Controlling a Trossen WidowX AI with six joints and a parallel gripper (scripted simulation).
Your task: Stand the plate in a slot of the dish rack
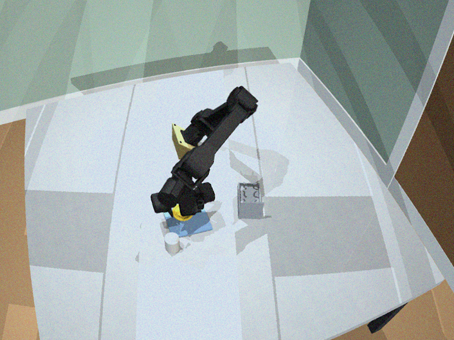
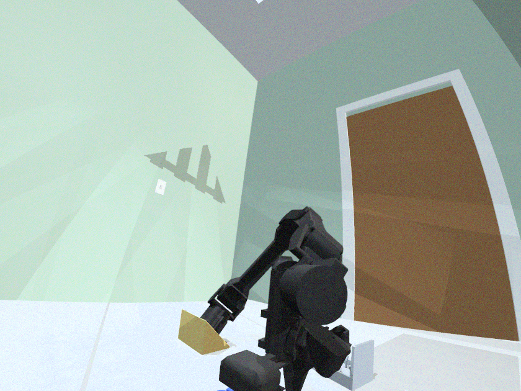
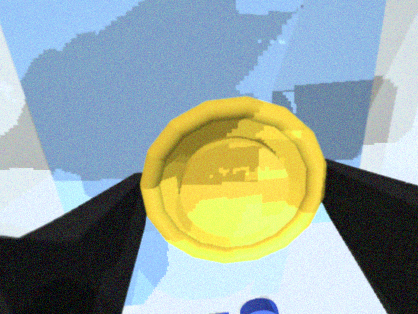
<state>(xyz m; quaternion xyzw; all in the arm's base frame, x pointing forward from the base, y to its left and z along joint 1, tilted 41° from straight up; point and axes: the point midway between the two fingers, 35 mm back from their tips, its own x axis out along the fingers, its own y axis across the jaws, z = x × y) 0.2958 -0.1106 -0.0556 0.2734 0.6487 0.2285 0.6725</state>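
The light blue mat is 1 cm to the left of my gripper tip and 1 cm below it. Round my gripper tip: blue spoon (10 cm behind, 1 cm to the left, 1 cm below); then yellow plate (1 cm above); then white cup (10 cm ahead, 7 cm to the right, 1 cm above).
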